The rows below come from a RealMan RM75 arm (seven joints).
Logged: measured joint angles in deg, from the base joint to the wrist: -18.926 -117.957 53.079 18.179 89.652 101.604 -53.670; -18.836 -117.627 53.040 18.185 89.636 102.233 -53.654; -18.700 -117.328 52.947 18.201 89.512 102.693 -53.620; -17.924 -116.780 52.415 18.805 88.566 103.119 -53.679; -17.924 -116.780 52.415 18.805 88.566 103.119 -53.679; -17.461 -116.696 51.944 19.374 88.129 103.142 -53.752; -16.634 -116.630 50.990 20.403 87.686 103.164 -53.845; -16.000 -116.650 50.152 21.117 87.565 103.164 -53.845; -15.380 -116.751 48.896 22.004 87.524 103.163 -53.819; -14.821 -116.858 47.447 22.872 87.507 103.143 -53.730; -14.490 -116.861 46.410 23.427 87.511 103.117 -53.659; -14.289 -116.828 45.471 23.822 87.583 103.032 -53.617; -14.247 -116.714 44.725 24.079 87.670 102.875 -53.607; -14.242 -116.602 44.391 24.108 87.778 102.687 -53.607; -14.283 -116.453 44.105 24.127 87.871 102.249 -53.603
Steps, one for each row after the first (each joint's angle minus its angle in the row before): 0.090 0.330 -0.039 0.006 -0.016 0.629 0.016; 0.136 0.299 -0.093 0.016 -0.124 0.460 0.034; 0.776 0.548 -0.532 0.604 -0.946 0.426 -0.059; 0.000 0.000 0.000 0.000 0.000 0.000 0.000; 0.463 0.084 -0.471 0.569 -0.437 0.023 -0.073; 0.827 0.066 -0.954 1.029 -0.443 0.022 -0.093; 0.634 -0.020 -0.838 0.714 -0.121 0.000 0.000; 0.620 -0.101 -1.256 0.887 -0.041 -0.001 0.026; 0.559 -0.107 -1.449 0.868 -0.017 -0.020 0.089; 0.331 -0.003 -1.037 0.555 0.004 -0.026 0.071; 0.201 0.033 -0.939 0.395 0.072 -0.085 0.042; 0.042 0.114 -0.746 0.257 0.087 -0.157 0.010; 0.005 0.112 -0.334 0.029 0.108 -0.188 0.000; -0.041 0.149 -0.286 0.019 0.093 -0.438 0.004
